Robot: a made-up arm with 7 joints.
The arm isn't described. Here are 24 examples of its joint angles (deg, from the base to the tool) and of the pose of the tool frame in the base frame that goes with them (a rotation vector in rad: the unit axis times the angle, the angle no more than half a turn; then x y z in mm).
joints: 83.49 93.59 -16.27 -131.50 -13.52 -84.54 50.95
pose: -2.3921 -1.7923 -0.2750 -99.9 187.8 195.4
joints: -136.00 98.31 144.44 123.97 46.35 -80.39 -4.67
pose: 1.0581 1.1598 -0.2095 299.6 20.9 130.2
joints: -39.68 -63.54 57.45 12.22 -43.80 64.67 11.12
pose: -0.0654 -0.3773 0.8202 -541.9 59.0 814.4
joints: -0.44 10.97 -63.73 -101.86 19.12 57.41 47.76
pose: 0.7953 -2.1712 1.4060 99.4 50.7 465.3
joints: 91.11 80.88 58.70 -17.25 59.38 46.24 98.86
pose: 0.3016 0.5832 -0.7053 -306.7 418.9 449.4
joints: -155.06 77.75 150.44 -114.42 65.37 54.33 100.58
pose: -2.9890 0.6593 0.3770 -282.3 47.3 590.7
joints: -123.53 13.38 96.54 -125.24 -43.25 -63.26 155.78
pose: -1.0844 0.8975 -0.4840 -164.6 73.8 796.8
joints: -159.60 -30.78 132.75 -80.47 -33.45 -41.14 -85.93
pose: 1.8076 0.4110 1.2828 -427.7 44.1 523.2
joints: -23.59 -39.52 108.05 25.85 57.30 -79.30 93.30
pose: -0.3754 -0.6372 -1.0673 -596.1 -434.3 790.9
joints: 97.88 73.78 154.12 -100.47 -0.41 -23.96 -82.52
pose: 0.9430 -1.6331 2.4579 -168.7 44.0 236.7
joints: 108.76 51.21 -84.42 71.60 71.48 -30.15 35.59
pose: -1.1934 2.0861 -1.3478 195.0 -246.7 1029.1
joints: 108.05 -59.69 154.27 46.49 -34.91 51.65 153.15
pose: -0.5052 1.6188 0.5986 12.0 -391.0 635.5
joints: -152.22 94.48 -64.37 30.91 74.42 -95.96 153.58
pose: 1.0272 -1.0481 -1.0500 302.4 -416.3 135.5
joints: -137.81 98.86 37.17 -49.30 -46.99 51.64 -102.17
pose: 1.5926 -2.3223 -1.1750 9.8 34.0 788.1
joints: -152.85 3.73 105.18 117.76 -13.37 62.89 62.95
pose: -0.4494 1.8359 2.0901 150.3 301.7 211.3
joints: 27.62 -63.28 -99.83 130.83 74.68 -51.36 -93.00
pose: 0.4157 -0.0981 -3.0305 -500.3 -224.5 708.1
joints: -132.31 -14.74 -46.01 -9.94 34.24 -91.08 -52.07
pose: -1.5337 -2.3895 -0.1658 141.4 595.6 482.7
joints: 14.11 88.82 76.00 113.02 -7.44 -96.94 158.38
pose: -1.1242 -1.7856 -0.1565 -591.6 -17.3 757.6
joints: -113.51 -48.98 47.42 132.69 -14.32 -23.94 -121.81
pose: 1.3279 0.2995 -2.2064 109.1 201.0 191.6
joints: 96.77 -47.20 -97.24 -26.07 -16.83 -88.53 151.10
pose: -2.7970 -1.1190 0.5213 -520.9 492.9 609.0
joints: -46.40 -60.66 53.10 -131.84 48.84 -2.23 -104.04
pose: 0.6263 1.6914 -0.3961 94.1 209.9 515.2
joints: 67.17 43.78 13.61 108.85 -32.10 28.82 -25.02
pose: -0.0959 0.5099 2.2525 -317.2 16.4 872.3
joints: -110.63 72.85 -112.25 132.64 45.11 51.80 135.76
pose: -0.3749 0.5074 -1.1830 -251.1 227.9 216.7
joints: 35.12 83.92 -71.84 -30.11 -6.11 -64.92 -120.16
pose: -0.9645 0.9113 1.2653 -203.7 -332.1 371.8
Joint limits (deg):
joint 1: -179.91..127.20
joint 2: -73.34..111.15
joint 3: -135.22..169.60
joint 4: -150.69..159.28
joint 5: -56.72..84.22
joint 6: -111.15..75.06
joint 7: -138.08..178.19
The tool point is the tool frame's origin. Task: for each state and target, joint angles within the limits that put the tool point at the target. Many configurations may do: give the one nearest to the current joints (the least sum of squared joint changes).
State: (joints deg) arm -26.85 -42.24 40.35 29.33 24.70 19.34 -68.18
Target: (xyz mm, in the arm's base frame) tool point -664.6 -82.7 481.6
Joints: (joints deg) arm -50.15 -60.04 53.96 44.54 42.52 9.23 -59.02
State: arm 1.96 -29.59 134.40 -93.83 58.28 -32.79 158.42
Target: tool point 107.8 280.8 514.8
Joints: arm -0.75 -28.63 133.85 -114.08 59.41 -10.81 166.24
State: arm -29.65 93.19 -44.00 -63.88 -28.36 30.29 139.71
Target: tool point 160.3 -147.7 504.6
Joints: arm -27.19 76.77 -32.20 -74.96 -20.06 22.34 137.99
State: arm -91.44 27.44 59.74 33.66 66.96 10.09 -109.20
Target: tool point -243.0 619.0 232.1
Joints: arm -96.63 41.72 49.25 25.45 84.22 2.77 -97.04
